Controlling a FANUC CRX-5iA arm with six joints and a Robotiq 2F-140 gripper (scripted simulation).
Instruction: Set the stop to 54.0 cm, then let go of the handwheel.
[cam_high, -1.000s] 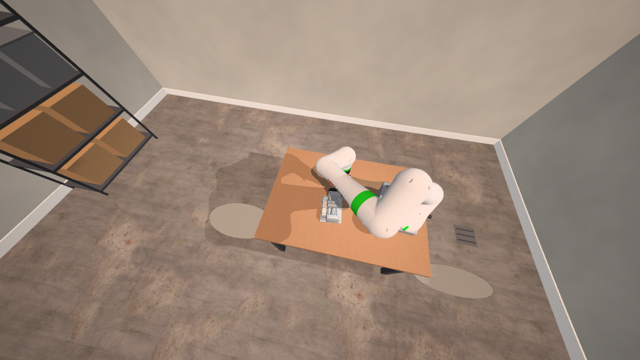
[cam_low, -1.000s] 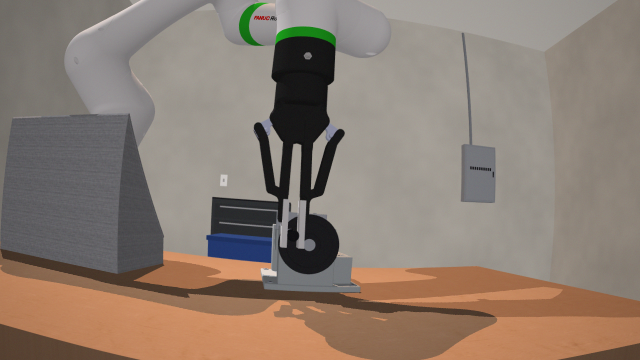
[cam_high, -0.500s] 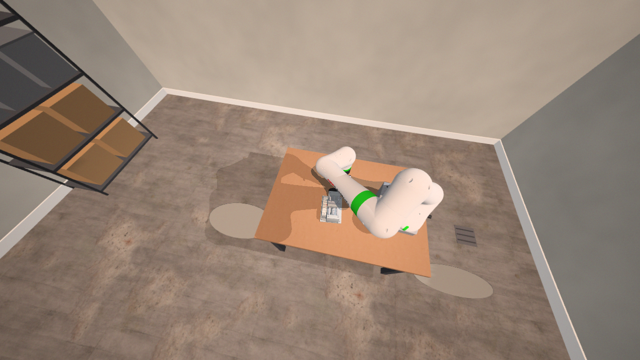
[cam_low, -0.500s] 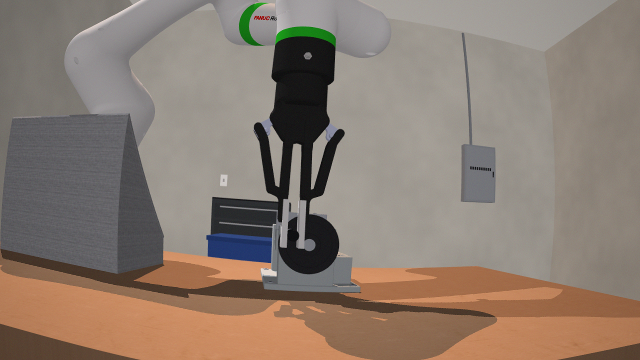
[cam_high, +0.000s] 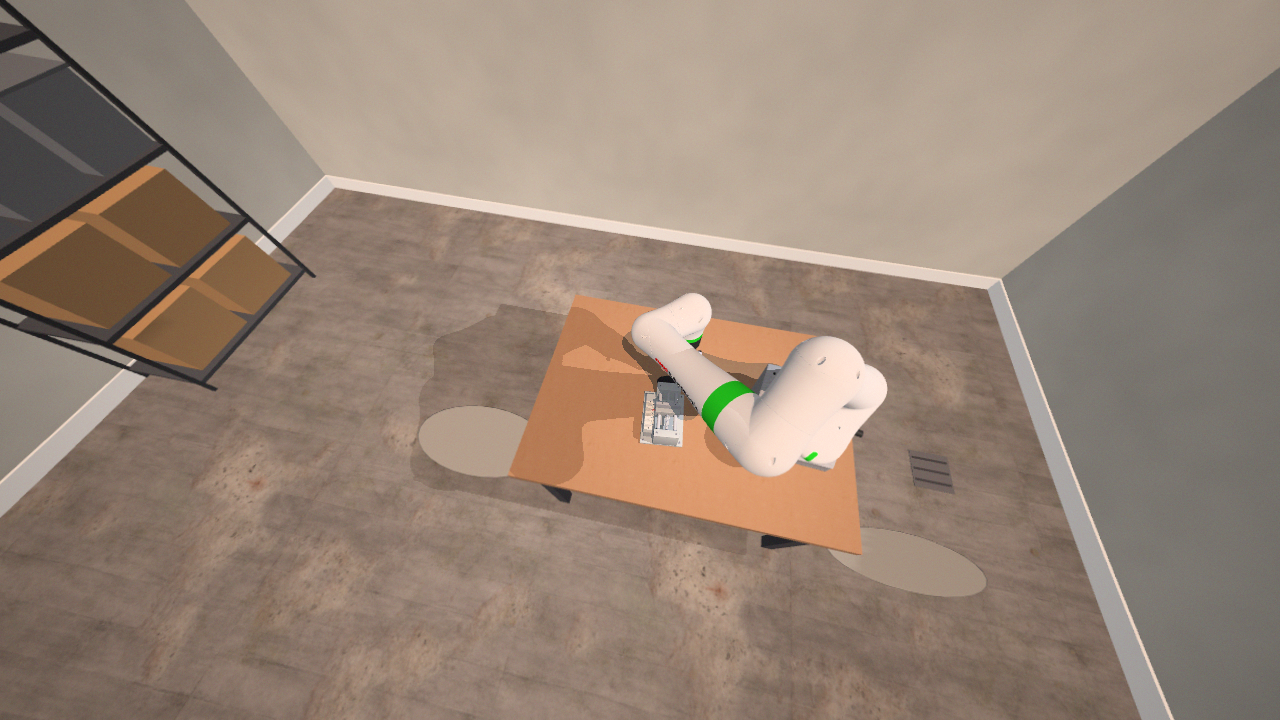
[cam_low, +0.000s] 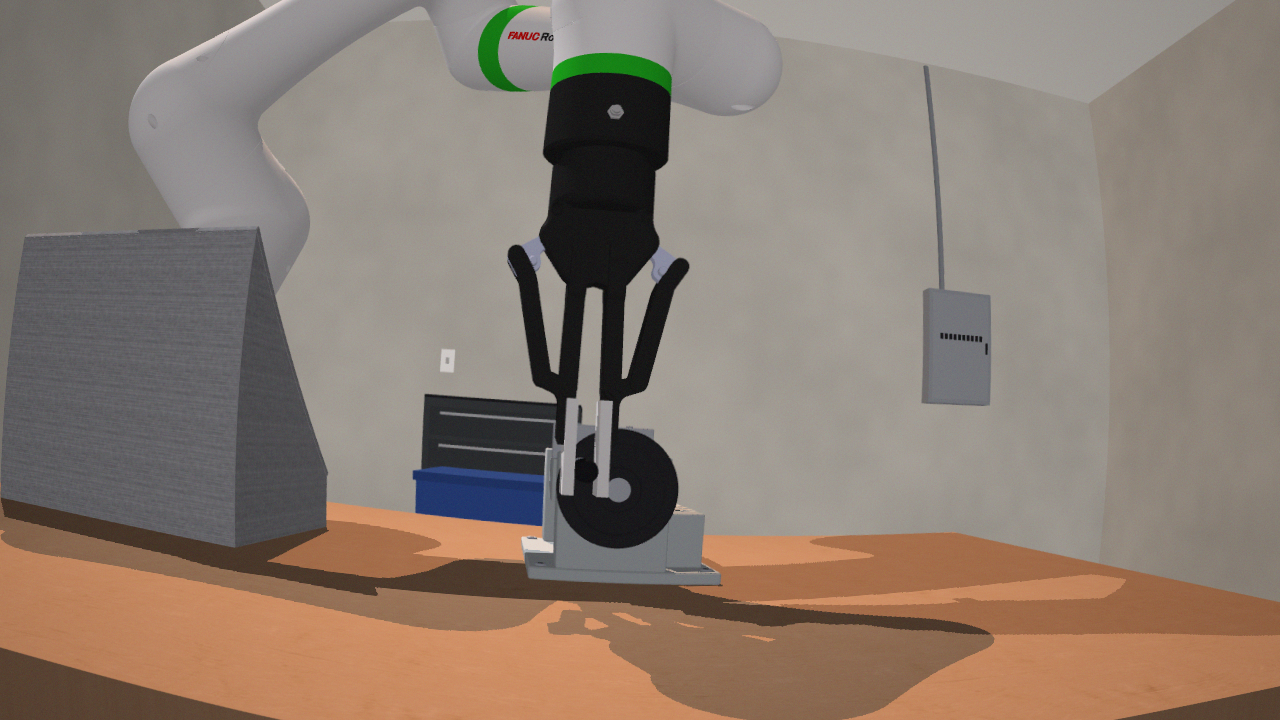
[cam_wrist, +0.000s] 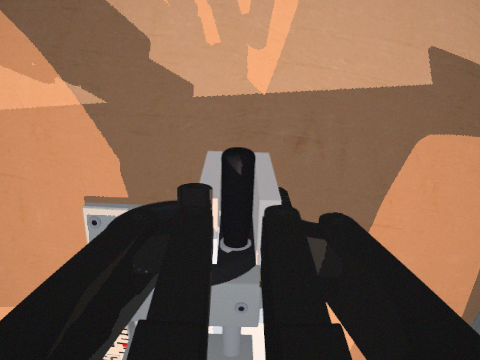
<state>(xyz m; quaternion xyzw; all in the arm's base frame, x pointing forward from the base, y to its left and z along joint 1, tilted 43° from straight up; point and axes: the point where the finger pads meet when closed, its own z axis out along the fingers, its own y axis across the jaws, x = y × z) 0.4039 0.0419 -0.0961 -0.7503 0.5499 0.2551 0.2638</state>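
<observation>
The black crank knob is 20 mm below my hand. The rest, counted from my hand: sliding stop block 150 mm to the left, 10 mm below; then black handwheel 20 mm to the left, 20 mm below.
</observation>
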